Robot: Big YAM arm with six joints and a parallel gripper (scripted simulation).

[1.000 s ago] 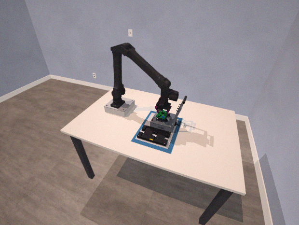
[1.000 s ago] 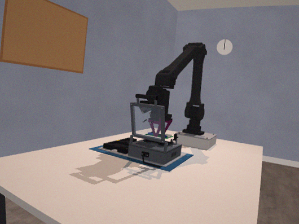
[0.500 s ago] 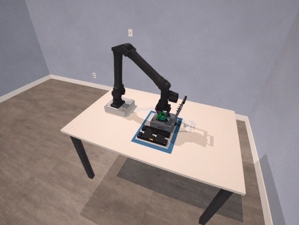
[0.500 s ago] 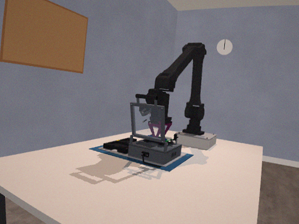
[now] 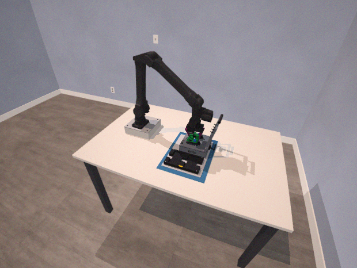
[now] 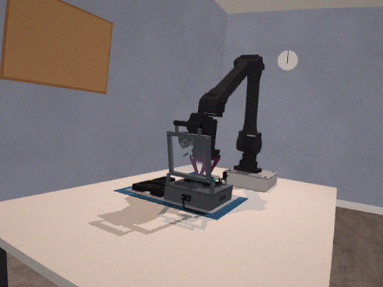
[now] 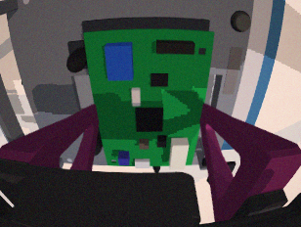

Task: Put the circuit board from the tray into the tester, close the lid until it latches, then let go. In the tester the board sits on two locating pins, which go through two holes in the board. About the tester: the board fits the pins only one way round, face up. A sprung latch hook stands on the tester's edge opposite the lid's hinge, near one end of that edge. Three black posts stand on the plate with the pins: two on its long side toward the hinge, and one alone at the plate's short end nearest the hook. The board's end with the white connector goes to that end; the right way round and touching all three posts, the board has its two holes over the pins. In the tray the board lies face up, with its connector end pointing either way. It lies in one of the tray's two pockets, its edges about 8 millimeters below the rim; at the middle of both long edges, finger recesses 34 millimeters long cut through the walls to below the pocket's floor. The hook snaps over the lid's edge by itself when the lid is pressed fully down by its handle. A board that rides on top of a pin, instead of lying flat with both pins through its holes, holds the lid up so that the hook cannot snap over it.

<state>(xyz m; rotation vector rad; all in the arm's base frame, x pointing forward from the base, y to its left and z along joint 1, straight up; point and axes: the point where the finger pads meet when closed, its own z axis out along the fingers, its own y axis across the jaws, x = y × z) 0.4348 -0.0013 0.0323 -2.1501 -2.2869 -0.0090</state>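
The green circuit board is right at my hand. From my hand the other things lie so: clear lid (130 mm ahead, 90 mm above, 10 mm to the left); small latch hook (60 mm behind, 50 mm to the left).
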